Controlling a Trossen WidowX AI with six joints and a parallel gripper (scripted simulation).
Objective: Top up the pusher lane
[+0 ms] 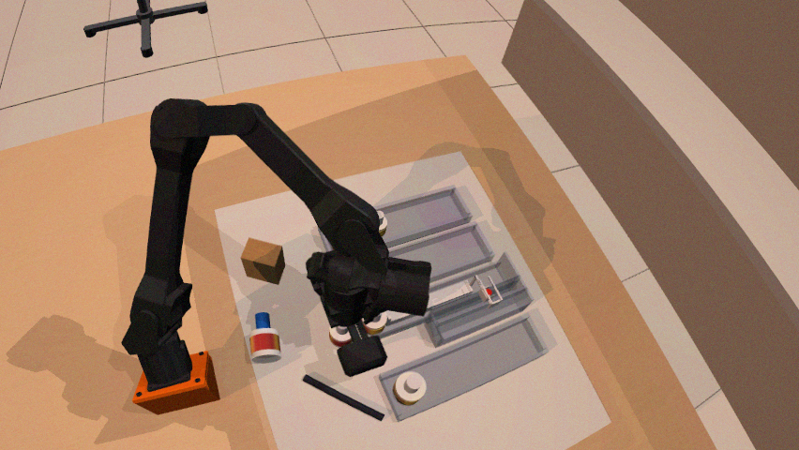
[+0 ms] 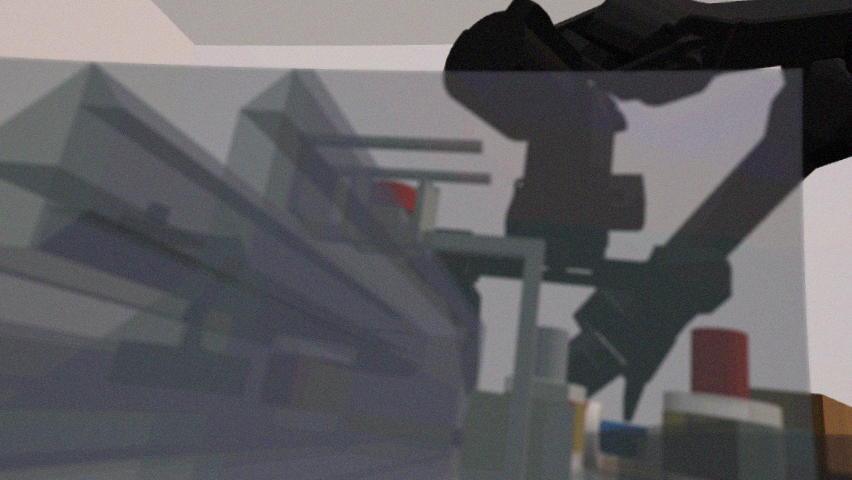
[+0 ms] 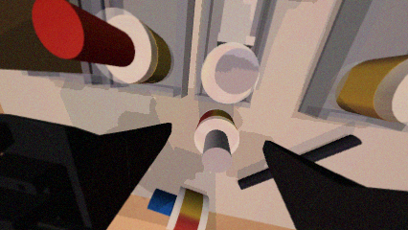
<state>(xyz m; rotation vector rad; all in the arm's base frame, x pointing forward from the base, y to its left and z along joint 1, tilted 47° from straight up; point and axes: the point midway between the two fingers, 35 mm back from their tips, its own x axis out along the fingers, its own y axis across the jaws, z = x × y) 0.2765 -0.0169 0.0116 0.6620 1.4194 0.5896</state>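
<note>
My gripper tip is 4 cm past the black bar, 10 cm to the left of it and 3 cm above it. Round my gripper tip: red mark: 24 cm ahead, 4 cm to the right, 4 cm above; sprung lane: 20 cm ahead, 2 cm to the right, 1 cm below.
</note>
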